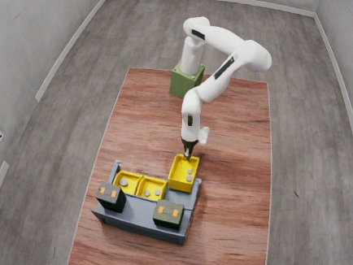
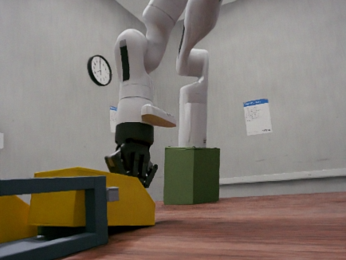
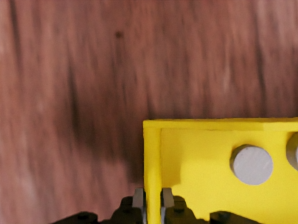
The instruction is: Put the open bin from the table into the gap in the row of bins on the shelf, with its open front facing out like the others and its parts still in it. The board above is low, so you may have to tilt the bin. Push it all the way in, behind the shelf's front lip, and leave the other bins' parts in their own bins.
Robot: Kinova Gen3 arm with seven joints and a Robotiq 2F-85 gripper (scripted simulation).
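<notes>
The grey disc part is 11 cm ahead of my hand, 2 cm to the left of it and 1 cm below it. Also, from my hand: grey shelf (25 cm ahead, 14 cm to the right, 3 cm above).
</notes>
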